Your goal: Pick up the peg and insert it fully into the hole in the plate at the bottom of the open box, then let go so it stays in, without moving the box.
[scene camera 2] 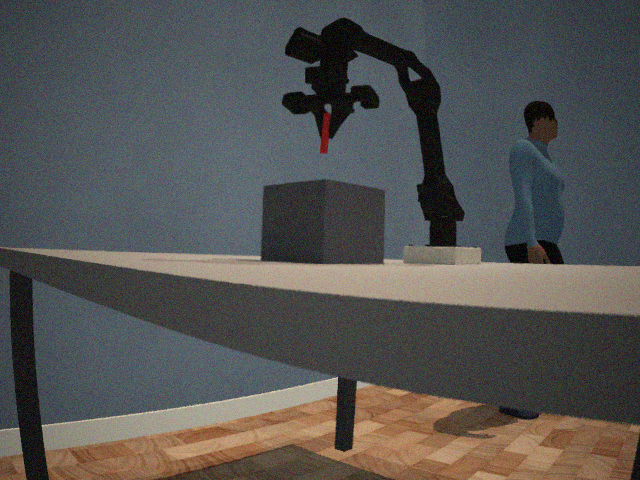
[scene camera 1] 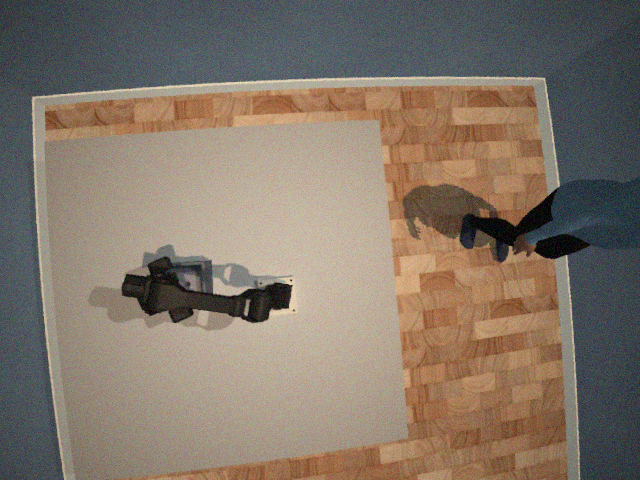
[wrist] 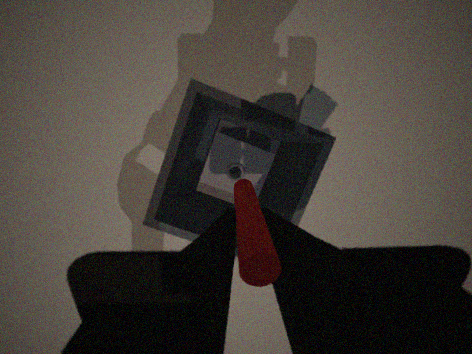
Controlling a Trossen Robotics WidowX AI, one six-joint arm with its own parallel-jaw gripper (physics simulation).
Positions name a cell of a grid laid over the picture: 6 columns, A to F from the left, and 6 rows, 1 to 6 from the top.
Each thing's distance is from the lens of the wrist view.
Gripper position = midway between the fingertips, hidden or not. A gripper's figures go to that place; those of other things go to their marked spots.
my gripper (wrist: D4): 12 cm
grey box (wrist: C4): 28 cm
red peg (wrist: D5): 7 cm
pale plate (wrist: C4): 29 cm
The marked spots on the grey box and the red peg are 22 cm apart.
